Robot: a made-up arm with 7 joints.
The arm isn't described. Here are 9 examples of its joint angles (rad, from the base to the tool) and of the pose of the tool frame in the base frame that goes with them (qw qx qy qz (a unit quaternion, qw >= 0); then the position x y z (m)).
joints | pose
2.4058 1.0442 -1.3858 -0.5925 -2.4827 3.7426 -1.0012 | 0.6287 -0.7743 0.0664 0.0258 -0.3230 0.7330 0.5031
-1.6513 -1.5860 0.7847 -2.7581 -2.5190 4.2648 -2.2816 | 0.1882 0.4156 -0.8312 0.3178 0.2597 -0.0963 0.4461
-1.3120 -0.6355 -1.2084 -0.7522 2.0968 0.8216 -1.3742 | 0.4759 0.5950 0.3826 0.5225 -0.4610 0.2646 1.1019
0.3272 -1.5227 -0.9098 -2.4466 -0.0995 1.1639 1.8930 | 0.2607 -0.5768 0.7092 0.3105 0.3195 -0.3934 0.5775
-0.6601 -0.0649 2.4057 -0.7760 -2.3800 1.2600 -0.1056 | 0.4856 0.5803 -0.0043 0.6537 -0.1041 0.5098 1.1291
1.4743 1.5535 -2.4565 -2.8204 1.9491 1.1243 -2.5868 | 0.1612 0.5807 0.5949 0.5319 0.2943 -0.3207 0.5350
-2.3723 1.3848 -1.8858 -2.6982 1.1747 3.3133 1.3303 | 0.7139 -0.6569 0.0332 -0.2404 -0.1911 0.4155 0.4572
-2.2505 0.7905 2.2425 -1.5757 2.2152 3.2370 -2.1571 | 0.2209 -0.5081 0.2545 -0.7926 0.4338 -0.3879 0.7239
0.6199 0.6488 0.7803 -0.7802 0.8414 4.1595 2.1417 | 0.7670 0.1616 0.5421 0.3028 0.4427 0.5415 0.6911
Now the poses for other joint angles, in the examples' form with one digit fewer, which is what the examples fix.
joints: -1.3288 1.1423 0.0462 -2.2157 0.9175 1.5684 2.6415
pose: 0.209 -0.522 -0.380 -0.734 0.106 -0.289 -0.443
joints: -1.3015 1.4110 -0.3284 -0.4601 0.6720 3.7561 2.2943
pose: 0.380 0.319 0.497 -0.711 0.133 -0.875 0.251
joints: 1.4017 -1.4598 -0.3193 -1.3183 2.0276 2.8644 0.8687
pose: 0.855 0.113 -0.063 0.502 0.228 -0.524 0.884
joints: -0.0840 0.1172 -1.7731 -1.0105 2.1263 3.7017 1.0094
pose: 0.354 0.558 0.217 -0.719 -0.147 -0.456 0.897
